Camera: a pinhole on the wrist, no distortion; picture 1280 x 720 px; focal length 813.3 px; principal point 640.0 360.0 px. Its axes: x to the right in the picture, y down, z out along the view. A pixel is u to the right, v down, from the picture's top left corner.
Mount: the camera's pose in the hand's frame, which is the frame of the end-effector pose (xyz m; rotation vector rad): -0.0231 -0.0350 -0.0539 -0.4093 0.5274 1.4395
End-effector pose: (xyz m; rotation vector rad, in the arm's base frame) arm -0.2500 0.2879 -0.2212 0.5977 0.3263 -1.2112
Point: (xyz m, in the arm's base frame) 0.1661 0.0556 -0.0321
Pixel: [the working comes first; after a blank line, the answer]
In the camera's frame: 0.1810 -0.1823 0.5161

925 73
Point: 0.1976 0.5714 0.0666
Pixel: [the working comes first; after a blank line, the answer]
In the camera's frame: 0.4285 0.2628 0.3839

outside the picture
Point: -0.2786 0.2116 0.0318
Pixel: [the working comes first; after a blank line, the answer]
In the camera's frame: -0.1313 0.0832 0.2749

252 606
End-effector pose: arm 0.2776 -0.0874 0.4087 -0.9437 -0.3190 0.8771
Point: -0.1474 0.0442 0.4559
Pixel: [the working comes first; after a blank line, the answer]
In the camera's frame: -0.0330 0.1898 0.4616

582 695
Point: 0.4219 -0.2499 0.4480
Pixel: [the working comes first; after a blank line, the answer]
In the camera's frame: -0.0391 0.0006 -0.1507

behind the camera
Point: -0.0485 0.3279 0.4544
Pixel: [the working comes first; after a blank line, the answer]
In the camera's frame: -0.0510 -0.0812 0.5898

570 248
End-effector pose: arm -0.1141 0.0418 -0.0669 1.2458 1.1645 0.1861
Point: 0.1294 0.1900 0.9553
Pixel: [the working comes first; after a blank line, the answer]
In the camera's frame: 0.8141 0.4571 0.5533

outside the picture
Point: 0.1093 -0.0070 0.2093
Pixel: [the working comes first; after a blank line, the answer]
In the camera's frame: 0.1505 0.1106 0.3651

975 606
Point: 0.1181 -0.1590 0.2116
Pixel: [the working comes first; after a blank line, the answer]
In the camera's frame: 0.0439 0.2094 0.4105

outside the picture
